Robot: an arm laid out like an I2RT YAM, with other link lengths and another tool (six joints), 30 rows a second.
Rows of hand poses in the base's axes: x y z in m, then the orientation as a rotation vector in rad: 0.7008 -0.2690 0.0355 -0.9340 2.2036 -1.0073; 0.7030 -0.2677 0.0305 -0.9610 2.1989 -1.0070; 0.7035 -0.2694 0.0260 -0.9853 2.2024 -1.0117; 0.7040 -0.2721 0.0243 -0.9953 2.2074 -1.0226; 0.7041 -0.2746 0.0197 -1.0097 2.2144 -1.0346; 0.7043 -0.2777 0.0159 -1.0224 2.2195 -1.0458; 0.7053 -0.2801 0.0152 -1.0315 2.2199 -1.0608; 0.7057 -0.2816 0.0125 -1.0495 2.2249 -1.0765; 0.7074 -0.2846 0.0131 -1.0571 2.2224 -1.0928; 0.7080 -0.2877 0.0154 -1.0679 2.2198 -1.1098; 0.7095 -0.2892 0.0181 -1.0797 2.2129 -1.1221; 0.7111 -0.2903 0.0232 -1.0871 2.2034 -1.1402; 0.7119 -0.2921 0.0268 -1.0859 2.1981 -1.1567; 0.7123 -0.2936 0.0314 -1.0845 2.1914 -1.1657; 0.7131 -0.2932 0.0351 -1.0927 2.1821 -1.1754; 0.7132 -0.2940 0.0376 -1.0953 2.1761 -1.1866; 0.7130 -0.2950 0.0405 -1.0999 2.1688 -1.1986; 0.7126 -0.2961 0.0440 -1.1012 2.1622 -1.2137; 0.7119 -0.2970 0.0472 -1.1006 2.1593 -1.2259; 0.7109 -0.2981 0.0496 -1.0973 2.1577 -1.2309; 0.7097 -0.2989 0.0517 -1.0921 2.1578 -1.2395
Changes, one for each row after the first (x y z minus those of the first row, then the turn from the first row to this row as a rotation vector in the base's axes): 0.0022 0.0013 -0.0050 -0.0082 0.0105 0.0158; 0.0027 -0.0004 -0.0095 -0.0188 0.0261 0.0243; 0.0032 -0.0031 -0.0112 -0.0295 0.0353 0.0230; 0.0033 -0.0056 -0.0158 -0.0421 0.0485 0.0223; 0.0035 -0.0087 -0.0196 -0.0538 0.0593 0.0221; 0.0045 -0.0111 -0.0203 -0.0671 0.0648 0.0213; 0.0049 -0.0126 -0.0230 -0.0835 0.0786 0.0220; 0.0066 -0.0156 -0.0224 -0.0974 0.0811 0.0215; 0.0072 -0.0187 -0.0201 -0.1127 0.0855 0.0223; 0.0087 -0.0202 -0.0174 -0.1252 0.0871 0.0272; 0.0103 -0.0213 -0.0123 -0.1407 0.0846 0.0296; 0.0111 -0.0231 -0.0087 -0.1522 0.0807 0.0262; 0.0115 -0.0246 -0.0041 -0.1585 0.0753 0.0260; 0.0123 -0.0242 -0.0004 -0.1684 0.0733 0.0313; 0.0124 -0.0250 0.0021 -0.1774 0.0708 0.0318; 0.0122 -0.0260 0.0050 -0.1877 0.0685 0.0336; 0.0118 -0.0271 0.0085 -0.1992 0.0652 0.0325; 0.0111 -0.0280 0.0117 -0.2078 0.0634 0.0295; 0.0101 -0.0291 0.0141 -0.2104 0.0607 0.0271; 0.0089 -0.0299 0.0162 -0.2149 0.0585 0.0217
